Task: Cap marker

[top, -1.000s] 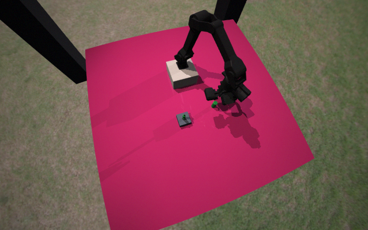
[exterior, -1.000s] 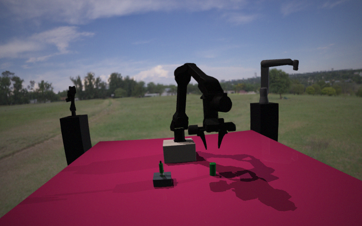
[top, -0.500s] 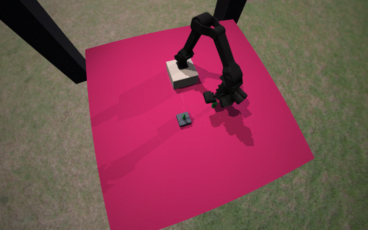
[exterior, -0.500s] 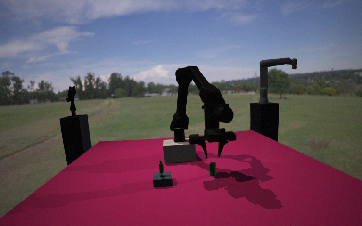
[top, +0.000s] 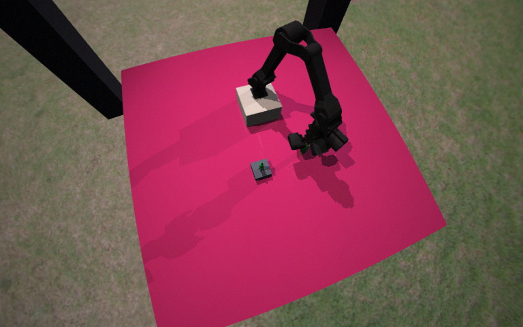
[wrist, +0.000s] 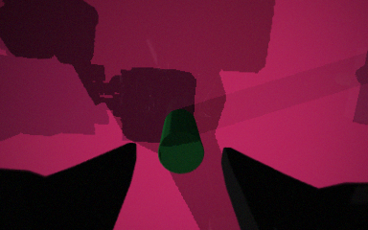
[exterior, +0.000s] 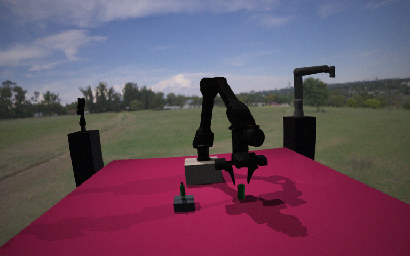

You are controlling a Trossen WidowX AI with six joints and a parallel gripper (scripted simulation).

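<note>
My gripper tip is 30 mm above the green cap.
</note>
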